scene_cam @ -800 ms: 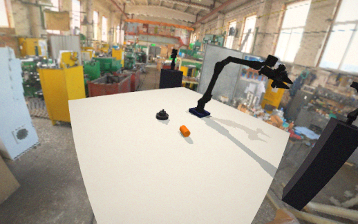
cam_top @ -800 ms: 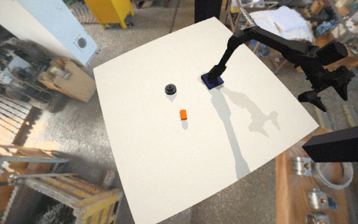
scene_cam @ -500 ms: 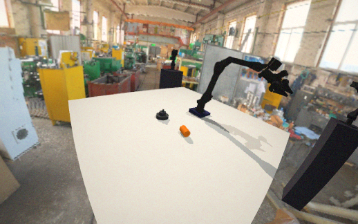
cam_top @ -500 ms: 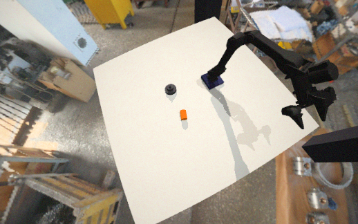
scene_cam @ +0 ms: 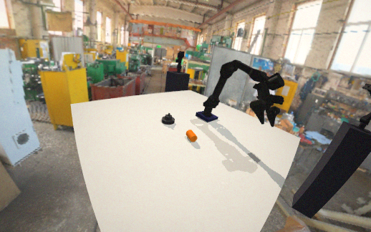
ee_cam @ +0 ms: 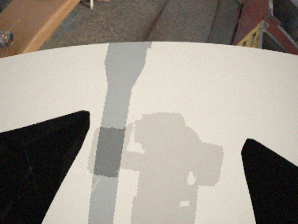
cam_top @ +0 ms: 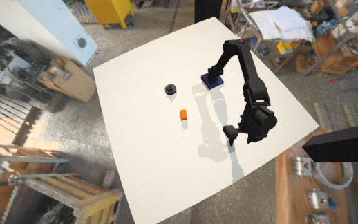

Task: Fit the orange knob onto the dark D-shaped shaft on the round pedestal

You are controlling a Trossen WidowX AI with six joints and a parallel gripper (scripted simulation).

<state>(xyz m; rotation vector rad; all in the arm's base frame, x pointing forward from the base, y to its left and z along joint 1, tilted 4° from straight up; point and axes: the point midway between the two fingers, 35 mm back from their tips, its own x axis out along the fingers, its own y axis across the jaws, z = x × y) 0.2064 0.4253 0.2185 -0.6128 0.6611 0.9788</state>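
Now: gripper tip 330 mm to the left of the orange knob, 180 mm above it and 120 mm short of it. Also, from my gripper tip: pedestal: 550 mm to the right, 170 mm below, 90 mm ahead.
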